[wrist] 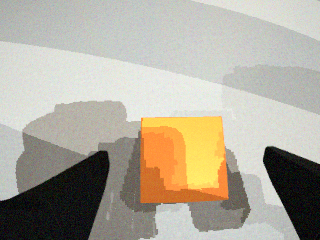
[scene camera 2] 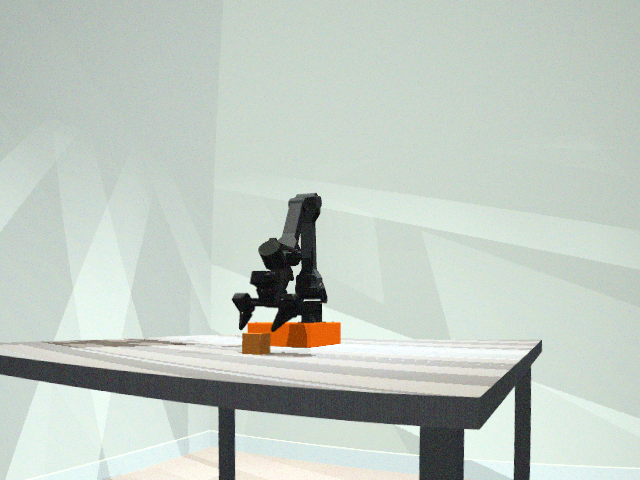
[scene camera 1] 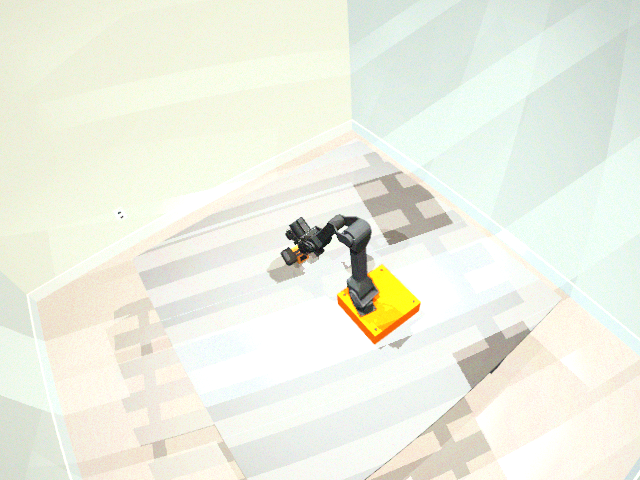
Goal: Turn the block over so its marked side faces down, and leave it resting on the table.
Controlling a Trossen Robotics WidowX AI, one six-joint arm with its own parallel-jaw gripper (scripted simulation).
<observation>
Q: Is the gripper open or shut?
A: Open.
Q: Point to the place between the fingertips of the gripper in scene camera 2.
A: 255, 330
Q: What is the gripper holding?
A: Nothing.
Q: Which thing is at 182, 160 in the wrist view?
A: An orange block.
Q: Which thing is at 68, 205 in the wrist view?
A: The gripper.
</observation>
